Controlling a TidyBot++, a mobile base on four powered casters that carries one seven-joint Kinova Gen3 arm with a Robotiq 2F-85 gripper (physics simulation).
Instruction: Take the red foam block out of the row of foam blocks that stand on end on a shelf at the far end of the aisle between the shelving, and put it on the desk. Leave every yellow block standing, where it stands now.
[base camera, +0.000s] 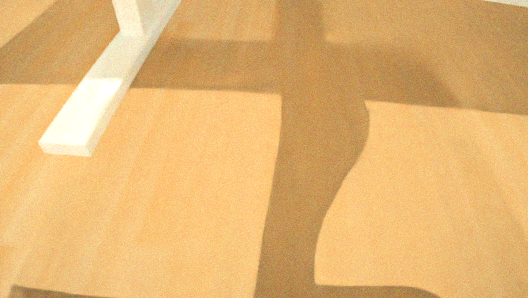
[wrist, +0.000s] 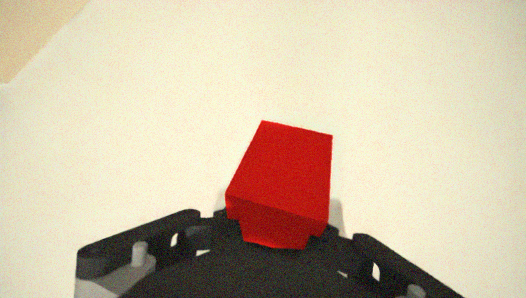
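Frame: origin at the arm's base, x ahead, y left, z up, level; millimetres.
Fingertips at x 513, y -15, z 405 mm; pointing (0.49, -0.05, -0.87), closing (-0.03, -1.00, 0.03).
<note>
A point is followed by its place in that frame.
The red foam block (wrist: 285, 175) @[y -15, x 518, z 480 mm] is in the middle of the wrist view, held between the fingers of my gripper (wrist: 274, 214) @[y -15, x 513, z 405 mm]. Its far end points away from the gripper. My gripper is shut on it, over the white desk top (wrist: 125, 125) @[y 207, x 629, z 323 mm], which fills most of the wrist view. I cannot tell whether the block touches the desk top. The yellow blocks and the shelf do not show in either view.
In the base camera view, a white desk foot (base camera: 102, 90) lies on the wooden floor (base camera: 200, 200) @[y 90, x 327, z -397 mm] at the left, with an upright leg (base camera: 129, 17) @[y 295, x 700, z -329 mm] on it. Dark shadows cross the floor. A desk edge runs across the wrist view's top left corner.
</note>
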